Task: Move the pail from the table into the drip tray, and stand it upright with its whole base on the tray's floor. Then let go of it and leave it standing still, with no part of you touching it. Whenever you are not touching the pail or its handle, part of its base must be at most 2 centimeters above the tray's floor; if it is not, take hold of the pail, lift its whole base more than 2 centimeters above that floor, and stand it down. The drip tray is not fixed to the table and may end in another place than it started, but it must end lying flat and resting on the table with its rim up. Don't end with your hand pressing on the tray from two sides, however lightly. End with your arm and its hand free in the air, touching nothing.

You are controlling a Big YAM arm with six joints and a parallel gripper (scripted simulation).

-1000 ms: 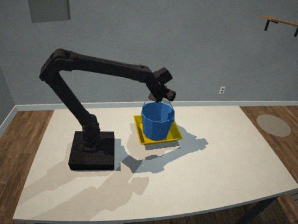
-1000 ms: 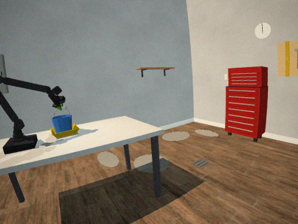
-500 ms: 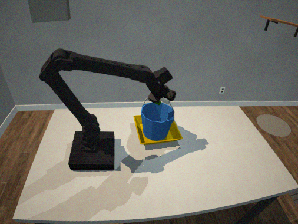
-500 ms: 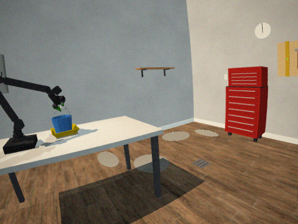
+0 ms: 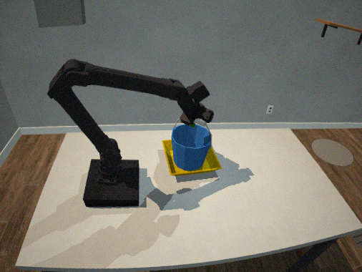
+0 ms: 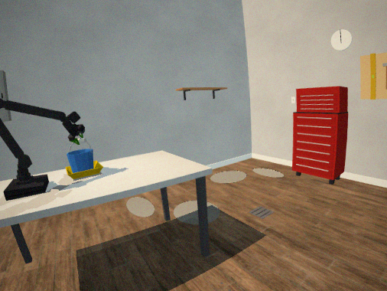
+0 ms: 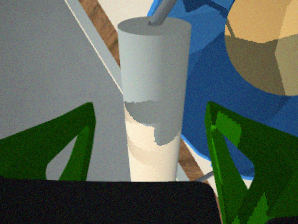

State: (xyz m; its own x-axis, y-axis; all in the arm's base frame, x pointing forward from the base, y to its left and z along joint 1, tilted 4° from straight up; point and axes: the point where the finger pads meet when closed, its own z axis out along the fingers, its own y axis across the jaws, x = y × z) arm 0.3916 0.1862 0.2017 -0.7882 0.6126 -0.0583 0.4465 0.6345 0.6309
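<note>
The pail handle lies 30 mm below my hand, 10 mm to the right of it and 10 mm behind it. From my hand the other things lie so: blue pail (100 mm below, 10 mm to the right, 10 mm behind); then yellow drip tray (230 mm below, 20 mm to the right, 10 mm behind).
</note>
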